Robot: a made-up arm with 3 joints.
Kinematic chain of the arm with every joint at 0, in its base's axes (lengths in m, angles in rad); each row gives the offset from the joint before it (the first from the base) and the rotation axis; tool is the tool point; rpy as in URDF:
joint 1: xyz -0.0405 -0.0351 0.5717 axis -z
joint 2: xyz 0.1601 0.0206 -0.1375 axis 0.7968 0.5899 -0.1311
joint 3: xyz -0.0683 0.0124 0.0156 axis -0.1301 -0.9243 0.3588
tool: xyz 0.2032 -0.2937 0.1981 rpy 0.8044 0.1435 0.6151
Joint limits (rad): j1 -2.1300..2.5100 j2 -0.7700..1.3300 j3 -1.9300..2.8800
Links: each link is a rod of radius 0.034 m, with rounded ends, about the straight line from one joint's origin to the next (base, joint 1, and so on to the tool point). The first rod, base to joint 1, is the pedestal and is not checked.
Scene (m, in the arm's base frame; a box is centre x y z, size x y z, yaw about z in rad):
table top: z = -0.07
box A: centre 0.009 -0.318 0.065 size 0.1 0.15 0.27 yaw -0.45
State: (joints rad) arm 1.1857 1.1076 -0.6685
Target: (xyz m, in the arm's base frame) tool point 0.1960 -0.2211 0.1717
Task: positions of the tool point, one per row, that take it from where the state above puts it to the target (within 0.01 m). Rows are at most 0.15 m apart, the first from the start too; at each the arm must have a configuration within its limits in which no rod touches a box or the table.
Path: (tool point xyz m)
1: -0.2748 -0.2741 0.1969
2: -0.3692 -0.2372 0.2536
3: -0.4465 -0.1576 0.3211
4: -0.3979 -0.2639 0.3265
5: -0.3228 -0.3521 0.3320
6: -0.2277 -0.4160 0.3377
7: -0.1201 -0.4518 0.3435
8: -0.0079 -0.4578 0.3497
9: 0.1006 -0.4344 0.3562
10: 0.1983 -0.3841 0.3631
11: 0.2151 -0.3383 0.2911
12: 0.2148 -0.2821 0.2262
13: 0.1960 -0.2211 0.1717

